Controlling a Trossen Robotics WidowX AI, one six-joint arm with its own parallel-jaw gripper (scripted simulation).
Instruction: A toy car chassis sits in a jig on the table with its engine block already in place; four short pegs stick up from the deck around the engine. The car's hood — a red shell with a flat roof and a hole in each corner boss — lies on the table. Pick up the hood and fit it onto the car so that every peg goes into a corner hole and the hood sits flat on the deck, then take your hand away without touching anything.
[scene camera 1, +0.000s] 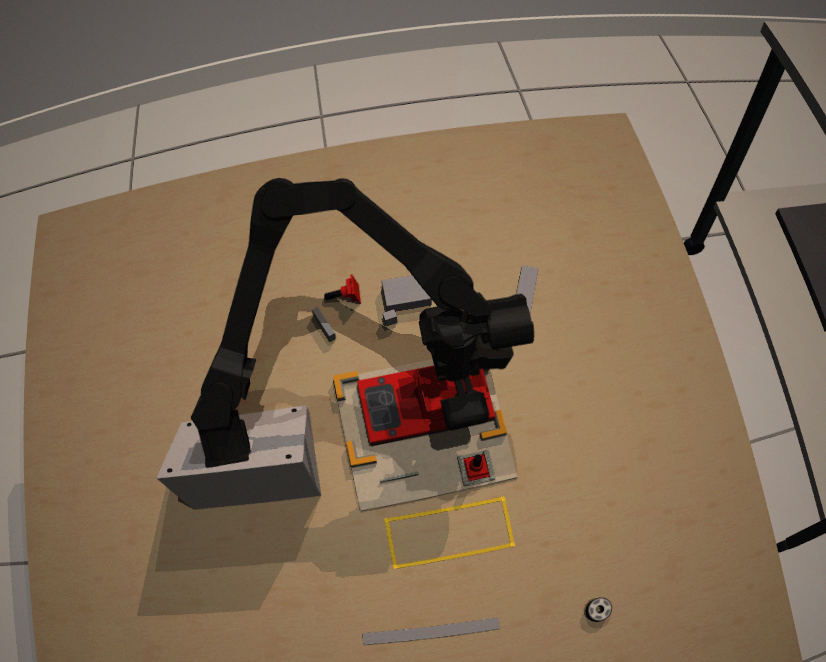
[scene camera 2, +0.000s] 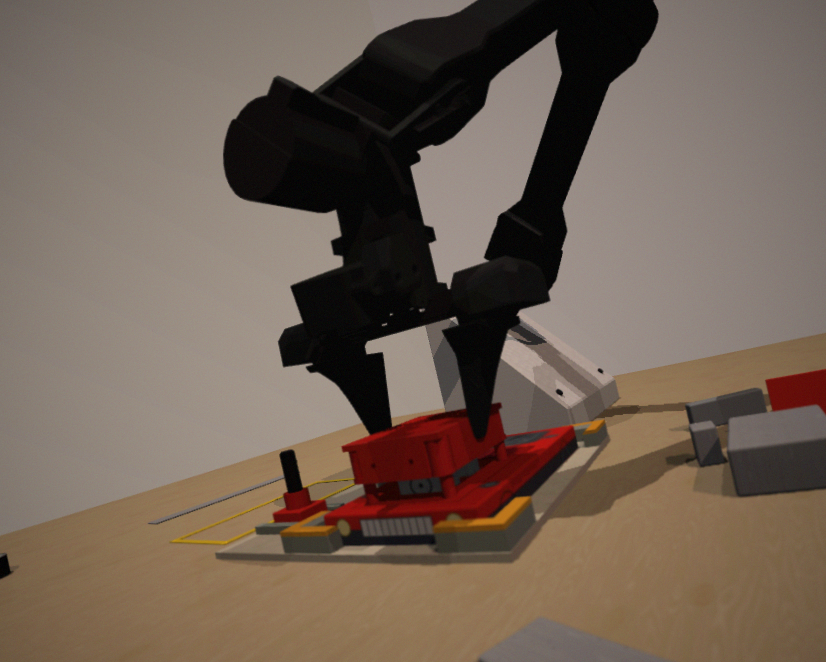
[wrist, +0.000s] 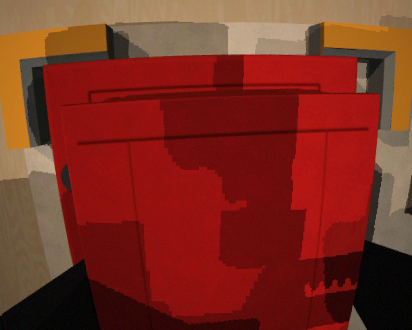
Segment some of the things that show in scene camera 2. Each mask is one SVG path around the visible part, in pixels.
My gripper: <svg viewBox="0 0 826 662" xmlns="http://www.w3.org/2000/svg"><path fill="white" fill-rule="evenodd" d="M352 215L341 224L341 237L331 241L333 255L342 256L343 265L290 286L303 323L284 329L278 340L283 368L313 363L313 365L307 366L306 369L310 373L321 374L338 386L371 435L381 430L392 428L383 352L366 354L365 345L367 341L456 317L458 326L443 329L442 333L457 358L467 415L476 439L482 438L487 432L497 371L508 330L511 326L520 323L519 316L514 316L513 311L551 301L546 279L540 267L529 261L501 256L454 272L450 286L451 289L448 289L447 283L437 281L429 243L436 241L434 228L424 225L421 209L418 206L391 204L370 208Z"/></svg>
A red hood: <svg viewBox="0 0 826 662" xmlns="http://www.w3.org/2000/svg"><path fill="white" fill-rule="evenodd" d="M501 403L492 404L486 435L479 439L476 439L468 419L467 409L417 417L342 446L343 453L349 452L355 477L354 483L356 485L454 474L464 465L506 439L499 409L502 408Z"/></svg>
A grey engine block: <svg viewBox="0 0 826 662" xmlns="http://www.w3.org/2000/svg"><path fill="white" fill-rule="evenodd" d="M440 478L431 477L398 481L400 495L443 492ZM477 458L453 474L455 486L460 483L459 477L470 476L480 469Z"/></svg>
A grey wedge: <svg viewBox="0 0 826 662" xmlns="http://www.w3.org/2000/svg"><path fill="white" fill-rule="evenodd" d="M690 424L690 436L698 465L703 467L723 464L723 453L716 425L711 421Z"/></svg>
